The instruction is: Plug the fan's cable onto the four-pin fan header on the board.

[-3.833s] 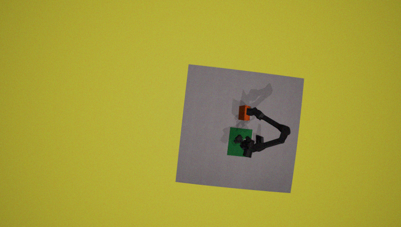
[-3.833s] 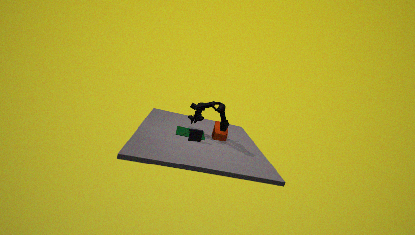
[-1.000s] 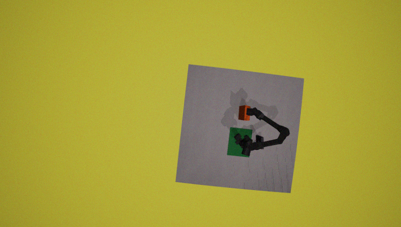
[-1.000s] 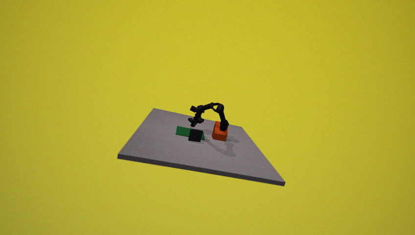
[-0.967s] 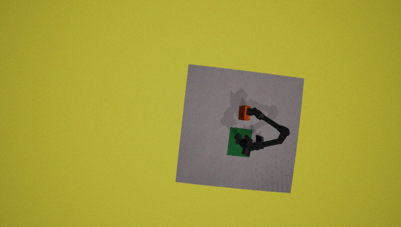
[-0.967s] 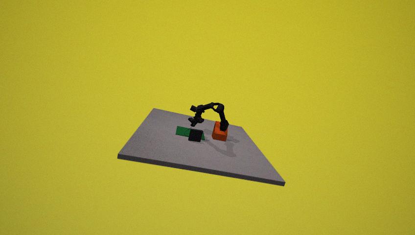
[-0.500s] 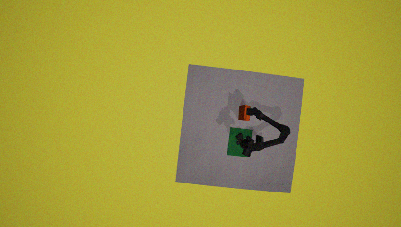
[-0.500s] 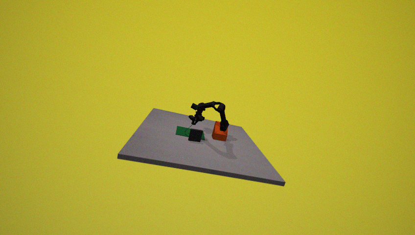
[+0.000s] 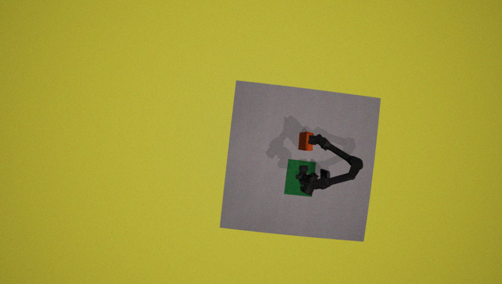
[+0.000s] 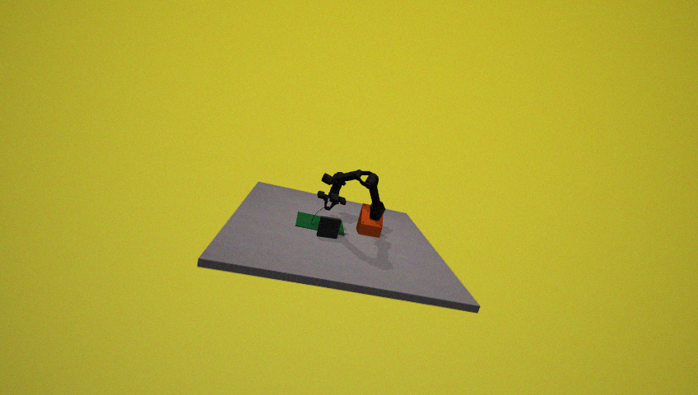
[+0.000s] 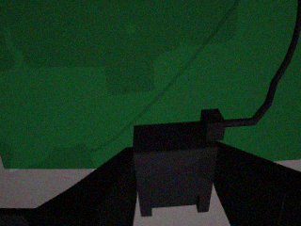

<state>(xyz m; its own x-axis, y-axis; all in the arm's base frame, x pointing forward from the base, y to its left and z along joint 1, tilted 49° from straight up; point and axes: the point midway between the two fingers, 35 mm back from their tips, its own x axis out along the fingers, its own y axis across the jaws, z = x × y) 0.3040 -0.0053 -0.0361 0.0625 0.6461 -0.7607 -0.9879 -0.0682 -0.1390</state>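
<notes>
Right now my gripper tip is 110 mm above the green board, 40 mm to the right of it and 30 mm short of it. Round my gripper tip: black fan 220 mm to the left, 30 mm below, 10 mm behind; then fan plug 10 mm to the right; then white four-pin header 90 mm to the left, 90 mm below, 10 mm behind.
</notes>
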